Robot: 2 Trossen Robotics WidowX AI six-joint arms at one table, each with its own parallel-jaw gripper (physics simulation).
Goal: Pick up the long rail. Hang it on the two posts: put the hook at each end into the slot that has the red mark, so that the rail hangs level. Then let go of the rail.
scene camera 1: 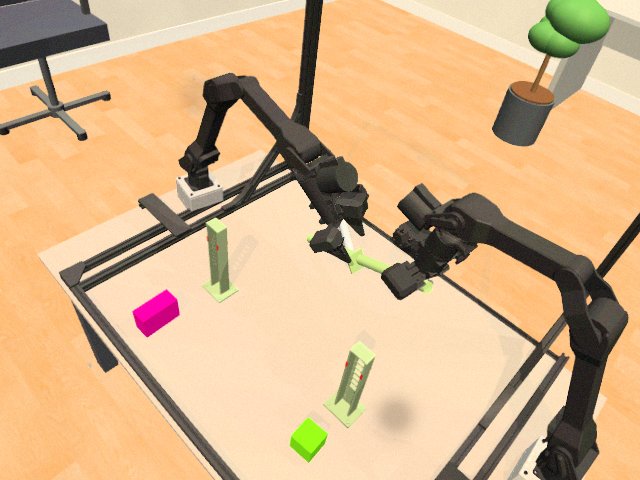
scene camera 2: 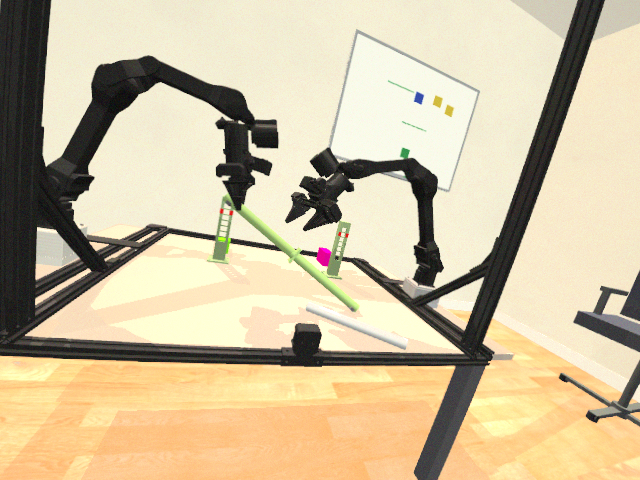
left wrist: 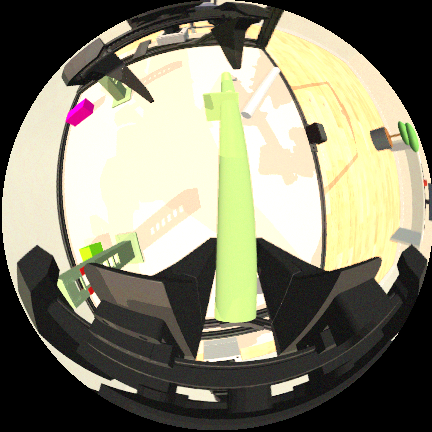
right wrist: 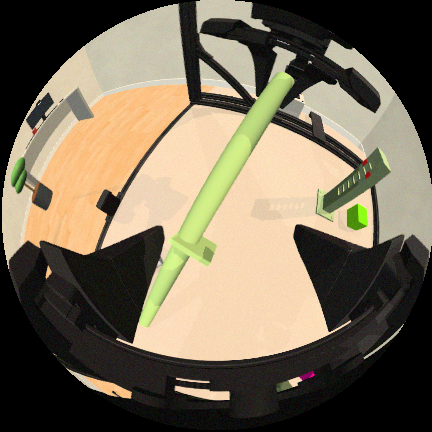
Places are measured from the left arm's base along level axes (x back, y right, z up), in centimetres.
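Pixels of known places: left gripper, fingertip midpoint: (scene camera 1: 412, 282) (scene camera 2: 239, 210) (left wrist: 235, 243) (right wrist: 269, 101); right gripper, fingertip midpoint: (scene camera 1: 356, 248) (scene camera 2: 294, 226) (left wrist: 196, 80) (right wrist: 231, 231); left arm's base at its link origin: (scene camera 1: 554, 471); right arm's base at its link origin: (scene camera 1: 199, 182) (scene camera 2: 423, 283) (left wrist: 171, 31).
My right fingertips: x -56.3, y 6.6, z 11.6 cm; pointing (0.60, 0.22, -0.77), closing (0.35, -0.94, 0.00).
Note:
Ahead of a thing's pixels: the offset from my right fingertips to its top centre.
The long light-green rail (scene camera 1: 374, 263) (scene camera 2: 273, 237) (left wrist: 235, 200) (right wrist: 220, 175) slopes above the table, its far end lower than its held end. My left gripper (scene camera 1: 409, 279) (scene camera 2: 236, 204) (left wrist: 235, 243) is shut on it near the raised end. My right gripper (scene camera 1: 356, 246) (scene camera 2: 296, 225) (right wrist: 231, 231) is open and empty above the rail's middle plate; the rail runs nearer one finger in the right wrist view. Two upright green posts, one {dx -23.8, dy -19.5, dz +2.4 cm} (scene camera 1: 218, 263) (scene camera 2: 334, 263) and the other (scene camera 1: 362, 353) (scene camera 2: 220, 250), have red-marked slots. The hooks are not clearly visible.
A white rod {dx -15.2, dy +18.2, dz -16.9 cm} (scene camera 2: 356, 326) (left wrist: 261, 94) lies near the table edge. A magenta block {dx -26.0, dy -36.0, dz -13.5 cm} (scene camera 1: 156, 312) (scene camera 2: 324, 256) and a bright green cube {dx +18.0, dy -32.3, dz -14.5 cm} (scene camera 1: 308, 439) (right wrist: 357, 217) lie near the posts. A black frame surrounds the table.

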